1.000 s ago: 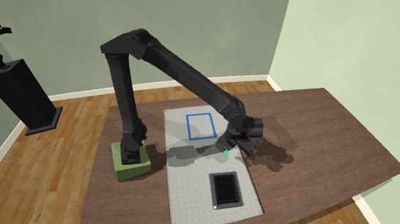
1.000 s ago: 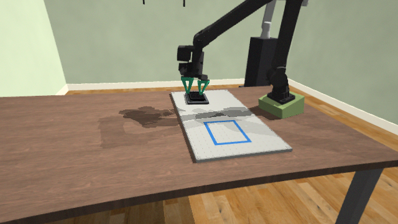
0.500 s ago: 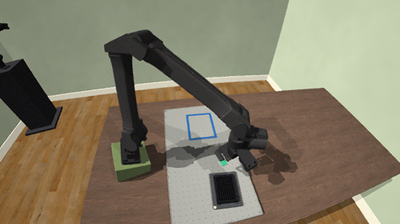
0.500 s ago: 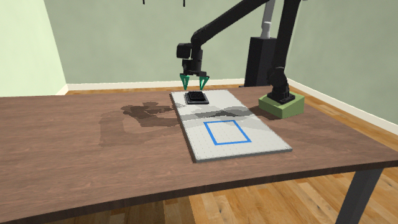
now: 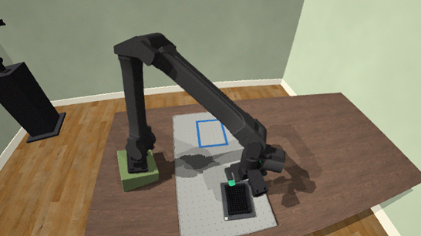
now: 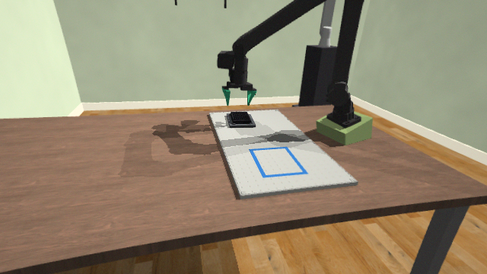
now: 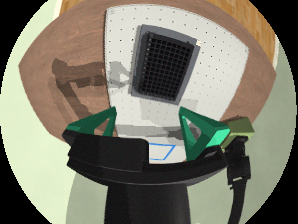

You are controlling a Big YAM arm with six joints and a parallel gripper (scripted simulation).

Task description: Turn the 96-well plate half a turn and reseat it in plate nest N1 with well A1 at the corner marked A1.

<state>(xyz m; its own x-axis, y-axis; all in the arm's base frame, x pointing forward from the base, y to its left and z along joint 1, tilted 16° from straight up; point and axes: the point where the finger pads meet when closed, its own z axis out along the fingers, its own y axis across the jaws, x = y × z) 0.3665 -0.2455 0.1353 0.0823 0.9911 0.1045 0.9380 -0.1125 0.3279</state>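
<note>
Now: hand 30 mm past the black 96-well plate, 40 mm to the left of it and 80 mm above it. The rest, counted from my hand: white corner mark: 100 mm behind, 100 mm to the right, 90 mm below; then dark plate nest N1: 30 mm behind, 40 mm to the right, 100 mm below.
</note>
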